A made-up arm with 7 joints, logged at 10 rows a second.
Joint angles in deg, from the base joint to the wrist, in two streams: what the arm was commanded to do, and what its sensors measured. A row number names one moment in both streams.
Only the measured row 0 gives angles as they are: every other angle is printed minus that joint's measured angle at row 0.
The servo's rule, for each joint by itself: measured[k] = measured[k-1] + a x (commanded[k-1-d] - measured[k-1]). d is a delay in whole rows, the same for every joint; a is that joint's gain. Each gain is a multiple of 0.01, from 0.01 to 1. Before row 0 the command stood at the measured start. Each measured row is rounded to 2 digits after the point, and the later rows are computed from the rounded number. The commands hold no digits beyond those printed.
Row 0, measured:
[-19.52 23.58 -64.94 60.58 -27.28 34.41 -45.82]
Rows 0 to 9, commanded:
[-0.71 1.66 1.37 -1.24 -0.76 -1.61 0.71]
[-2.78 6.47 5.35 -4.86 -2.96 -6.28 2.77]
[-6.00 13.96 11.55 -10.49 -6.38 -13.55 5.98]
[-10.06 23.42 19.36 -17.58 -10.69 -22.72 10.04]
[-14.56 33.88 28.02 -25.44 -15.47 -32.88 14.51]
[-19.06 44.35 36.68 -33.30 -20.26 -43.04 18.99]
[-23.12 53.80 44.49 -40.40 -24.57 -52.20 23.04]
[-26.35 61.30 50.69 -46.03 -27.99 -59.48 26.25]
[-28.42 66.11 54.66 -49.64 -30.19 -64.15 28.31]
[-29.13 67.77 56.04 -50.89 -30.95 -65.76 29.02]
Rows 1 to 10, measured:
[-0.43 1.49 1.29 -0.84 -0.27 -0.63 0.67]
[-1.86 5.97 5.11 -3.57 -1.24 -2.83 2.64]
[-4.39 13.16 11.16 -8.28 -3.09 -7.01 5.78]
[-7.85 22.39 18.87 -14.60 -5.83 -13.14 9.78]
[-11.94 32.73 27.47 -21.97 -9.30 -20.84 14.23]
[-16.28 43.19 36.13 -29.67 -13.25 -29.50 18.70]
[-20.45 52.74 43.99 -36.97 -17.33 -38.35 22.78]
[-24.05 60.44 50.29 -43.13 -21.17 -46.59 26.04]
[-26.72 65.54 54.40 -47.56 -24.42 -53.44 28.17]
[-28.19 67.55 55.94 -49.82 -26.77 -58.24 28.97]
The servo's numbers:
d 0
a 0.61 0.90 0.94 0.68 0.36 0.39 0.94

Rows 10 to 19, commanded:
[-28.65 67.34 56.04 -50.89 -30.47 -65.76 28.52]
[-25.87 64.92 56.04 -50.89 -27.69 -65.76 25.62]
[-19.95 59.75 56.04 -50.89 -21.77 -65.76 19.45]
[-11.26 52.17 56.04 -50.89 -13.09 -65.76 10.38]
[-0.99 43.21 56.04 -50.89 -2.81 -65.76 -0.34]
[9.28 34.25 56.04 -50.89 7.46 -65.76 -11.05]
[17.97 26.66 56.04 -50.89 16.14 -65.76 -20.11]
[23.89 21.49 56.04 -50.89 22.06 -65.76 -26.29]
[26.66 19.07 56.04 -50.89 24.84 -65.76 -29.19]
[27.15 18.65 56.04 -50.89 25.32 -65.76 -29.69]
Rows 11 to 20, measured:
[-28.47 67.36 56.03 -50.55 -28.10 -61.17 28.55]
[-26.88 65.16 56.04 -50.78 -27.95 -62.96 25.80]
[-22.65 60.29 56.04 -50.85 -25.73 -64.05 19.83]
[-15.70 52.98 56.04 -50.88 -21.18 -64.72 10.95]
[-6.73 44.19 56.04 -50.89 -14.57 -65.13 0.34]
[3.04 35.24 56.04 -50.89 -6.64 -65.38 -10.37]
[12.15 27.52 56.04 -50.89 1.56 -65.53 -19.53]
[19.31 22.09 56.04 -50.89 8.94 -65.62 -25.88]
[23.79 19.37 56.04 -50.89 14.66 -65.67 -28.99]
[25.84 18.72 56.04 -50.89 18.50 -65.71 -29.65]

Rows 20 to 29, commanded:
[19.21 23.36 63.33 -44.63 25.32 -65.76 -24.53]
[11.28 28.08 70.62 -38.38 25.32 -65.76 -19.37]
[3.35 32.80 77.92 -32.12 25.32 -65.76 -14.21]
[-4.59 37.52 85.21 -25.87 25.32 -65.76 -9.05]
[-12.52 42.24 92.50 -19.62 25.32 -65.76 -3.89]
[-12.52 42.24 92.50 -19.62 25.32 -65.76 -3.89]
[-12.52 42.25 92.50 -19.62 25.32 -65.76 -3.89]
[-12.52 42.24 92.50 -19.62 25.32 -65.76 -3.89]
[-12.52 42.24 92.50 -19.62 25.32 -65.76 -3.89]
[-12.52 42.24 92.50 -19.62 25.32 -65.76 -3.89]
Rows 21 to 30, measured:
[21.80 22.90 62.89 -46.63 20.96 -65.73 -24.84]
[15.38 27.56 70.16 -41.02 22.53 -65.74 -19.70]
[8.04 32.28 77.45 -34.97 23.53 -65.75 -14.54]
[0.34 37.00 84.74 -28.78 24.17 -65.75 -9.38]
[-7.50 41.72 92.03 -22.55 24.58 -65.75 -4.22]
[-10.56 42.19 92.47 -20.56 24.85 -65.75 -3.91]
[-11.76 42.24 92.50 -19.92 25.02 -65.75 -3.89]
[-12.22 42.24 92.50 -19.72 25.13 -65.75 -3.89]
[-12.40 42.24 92.50 -19.65 25.20 -65.75 -3.89]
[-12.47 42.24 92.50 -19.63 25.24 -65.75 -3.89]

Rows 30 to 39, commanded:
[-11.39 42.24 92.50 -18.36 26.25 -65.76 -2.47]
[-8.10 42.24 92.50 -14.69 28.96 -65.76 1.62]
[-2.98 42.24 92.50 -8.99 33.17 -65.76 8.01]
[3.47 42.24 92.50 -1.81 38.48 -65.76 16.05]
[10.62 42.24 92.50 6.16 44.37 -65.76 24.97]
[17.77 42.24 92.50 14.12 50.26 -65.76 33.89]
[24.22 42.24 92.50 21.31 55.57 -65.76 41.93]
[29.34 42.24 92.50 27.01 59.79 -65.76 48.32]
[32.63 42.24 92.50 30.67 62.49 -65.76 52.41]
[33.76 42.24 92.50 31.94 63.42 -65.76 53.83]
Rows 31 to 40, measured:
[-11.81 42.24 92.50 -18.77 25.60 -65.75 -2.56]
[-9.55 42.24 92.50 -16.00 26.81 -65.75 1.37]
[-5.54 42.24 92.50 -11.23 29.10 -65.75 7.61]
[-0.04 42.24 92.50 -4.82 32.48 -65.75 15.54]
[6.46 42.24 92.50 2.65 36.76 -65.75 24.40]
[13.36 42.24 92.50 10.45 41.62 -65.75 33.32]
[19.98 42.24 92.50 17.83 46.64 -65.75 41.41]
[25.69 42.24 92.50 24.07 51.37 -65.75 47.91]
[29.92 42.24 92.50 28.56 55.37 -65.75 52.14]
[32.26 42.24 92.50 30.86 58.27 -65.75 53.73]

